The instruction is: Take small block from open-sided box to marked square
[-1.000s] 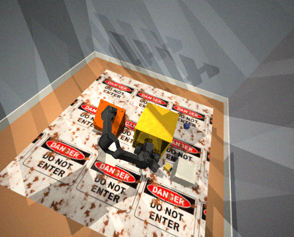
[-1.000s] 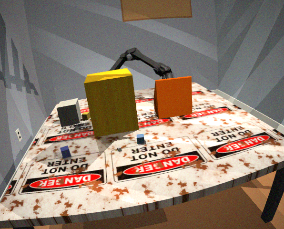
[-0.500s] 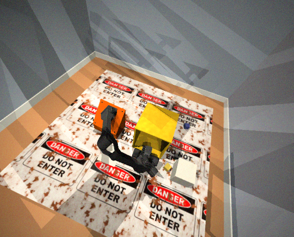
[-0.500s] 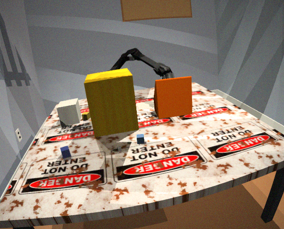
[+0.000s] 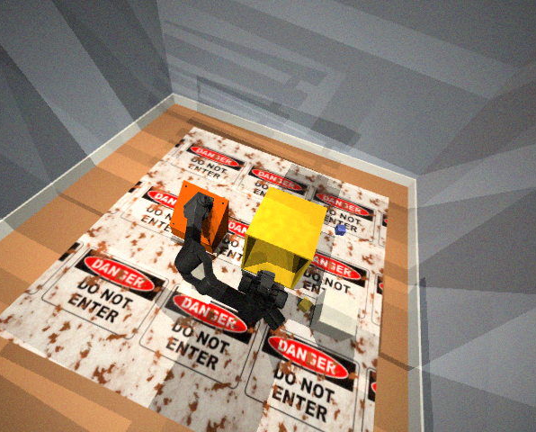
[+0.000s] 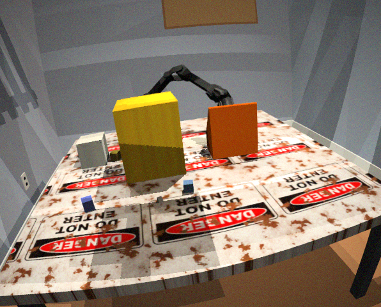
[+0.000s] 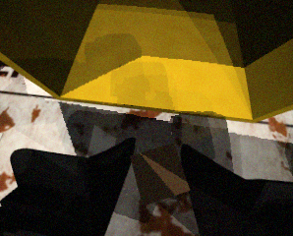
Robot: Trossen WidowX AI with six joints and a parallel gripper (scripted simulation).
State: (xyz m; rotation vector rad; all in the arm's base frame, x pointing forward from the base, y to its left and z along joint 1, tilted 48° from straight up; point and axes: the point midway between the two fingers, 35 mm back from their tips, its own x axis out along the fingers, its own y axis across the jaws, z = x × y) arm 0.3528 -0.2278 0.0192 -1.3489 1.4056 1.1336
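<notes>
Now: gripper tip 25 cm past the pale grey patch, 9 cm to the left of it and 2 cm above it. Round my gripper tip: small yellow block 18 cm ahead; then small brown block 2 cm to the right; then light blue block 13 cm behind, 41 cm to the left, 1 cm below.
</notes>
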